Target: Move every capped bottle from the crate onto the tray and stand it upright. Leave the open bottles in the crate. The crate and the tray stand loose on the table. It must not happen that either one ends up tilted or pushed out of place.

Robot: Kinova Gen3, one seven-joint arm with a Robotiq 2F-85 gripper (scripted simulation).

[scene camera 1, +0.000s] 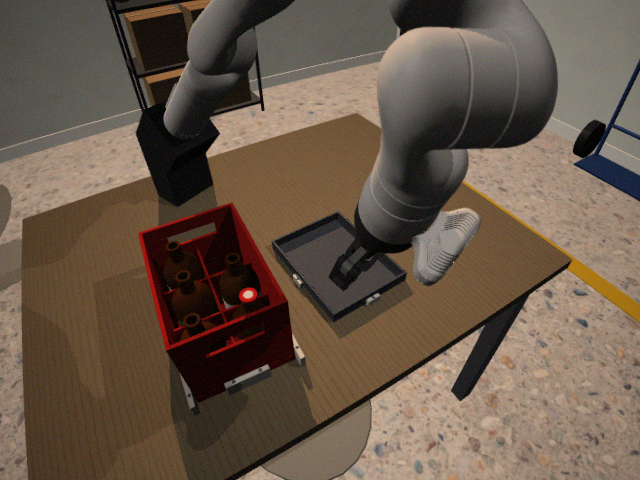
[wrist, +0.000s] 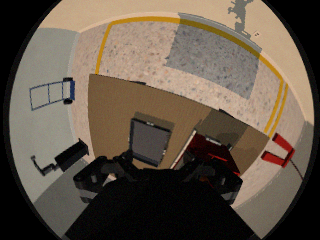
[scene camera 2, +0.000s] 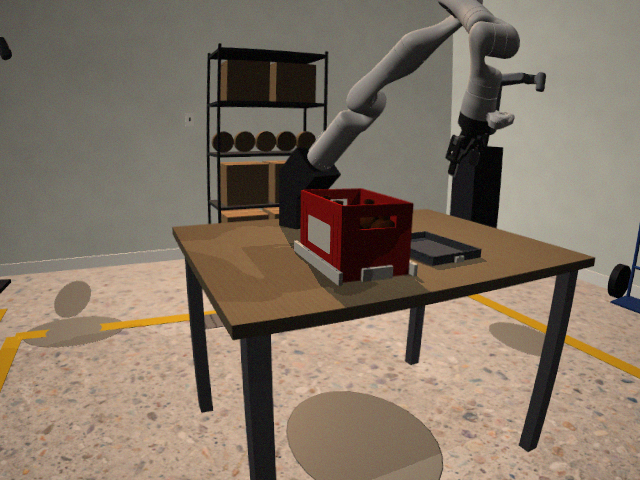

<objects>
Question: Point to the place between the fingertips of the gripper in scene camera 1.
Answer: At 368, 254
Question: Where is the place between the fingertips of the gripper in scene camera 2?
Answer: At 462, 169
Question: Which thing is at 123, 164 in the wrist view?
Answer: The gripper.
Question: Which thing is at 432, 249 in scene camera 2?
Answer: A tray.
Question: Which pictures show the tray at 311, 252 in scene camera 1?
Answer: Scene camera 1, the wrist view and scene camera 2: all of them.
</objects>
